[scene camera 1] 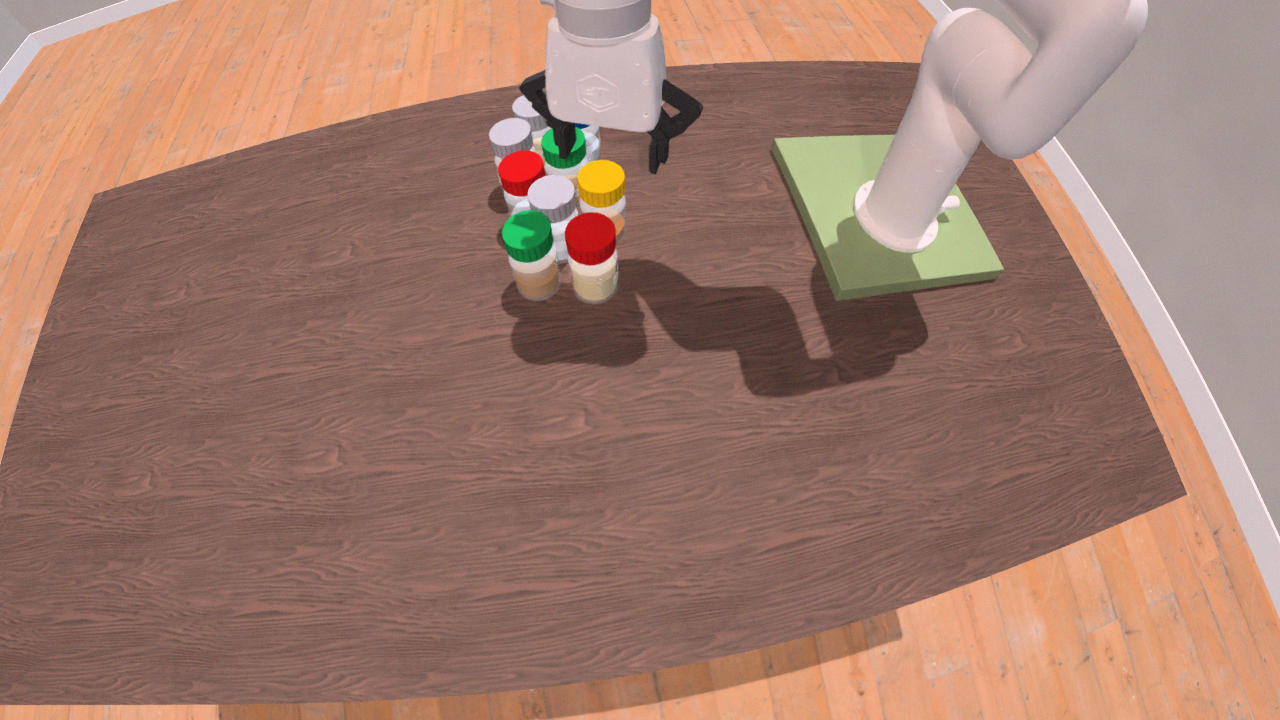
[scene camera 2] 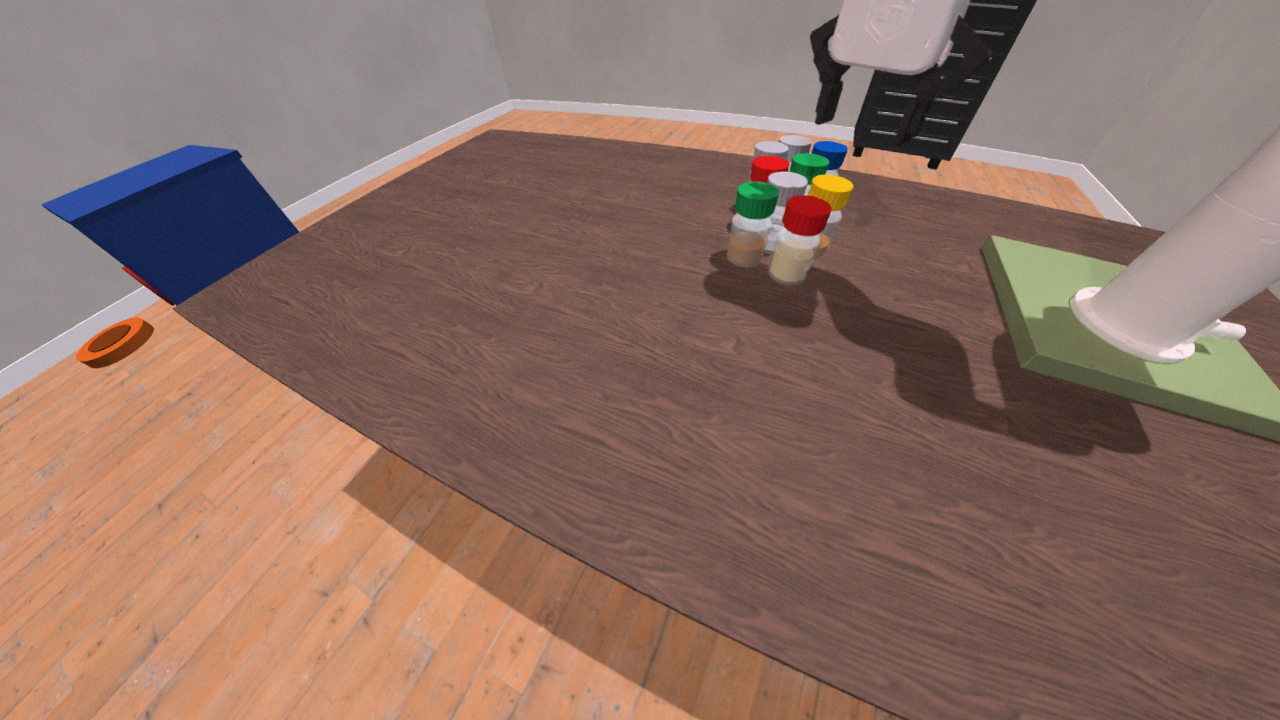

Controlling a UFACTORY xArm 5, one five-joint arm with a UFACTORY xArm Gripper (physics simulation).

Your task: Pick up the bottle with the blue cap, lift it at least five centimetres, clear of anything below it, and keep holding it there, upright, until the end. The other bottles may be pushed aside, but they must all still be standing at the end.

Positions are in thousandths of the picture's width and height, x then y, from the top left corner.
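My gripper: scene camera 1 (478,217), scene camera 2 (672,183). Green-capped bottle: scene camera 1 (433,230), scene camera 2 (632,230).
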